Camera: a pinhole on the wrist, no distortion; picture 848 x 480 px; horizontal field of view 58.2 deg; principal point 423.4 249.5 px. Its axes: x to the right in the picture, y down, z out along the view. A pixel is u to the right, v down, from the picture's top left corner.
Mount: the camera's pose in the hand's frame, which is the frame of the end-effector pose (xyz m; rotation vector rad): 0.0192 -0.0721 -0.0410 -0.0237 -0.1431 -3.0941
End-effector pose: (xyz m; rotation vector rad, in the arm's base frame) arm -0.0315 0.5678 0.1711 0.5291 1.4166 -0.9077
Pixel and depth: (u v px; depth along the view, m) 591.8 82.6 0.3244
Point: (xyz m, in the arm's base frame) 0.1603 0.3760 0.2502
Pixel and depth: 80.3 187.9 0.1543
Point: -0.0061 0.4369 0.1056
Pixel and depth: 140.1 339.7 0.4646
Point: 0.1471 0.1467 0.0439
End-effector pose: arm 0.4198 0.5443 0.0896 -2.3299 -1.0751 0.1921
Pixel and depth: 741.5 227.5 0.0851
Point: 0.3526 0.5850 0.0858
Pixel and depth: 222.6 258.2 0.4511
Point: 0.3541 0.8412 -0.2179
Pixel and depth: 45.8 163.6 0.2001
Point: 0.4283 0.7131 -0.0123
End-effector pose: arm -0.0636 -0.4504 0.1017 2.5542 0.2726 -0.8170
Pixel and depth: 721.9 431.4 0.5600
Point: -0.5327 -0.5651 -0.2327
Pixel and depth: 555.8 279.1 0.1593
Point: -0.1484 -0.4490 -0.0037
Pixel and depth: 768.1 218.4 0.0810
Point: -0.1167 -0.4144 0.0603
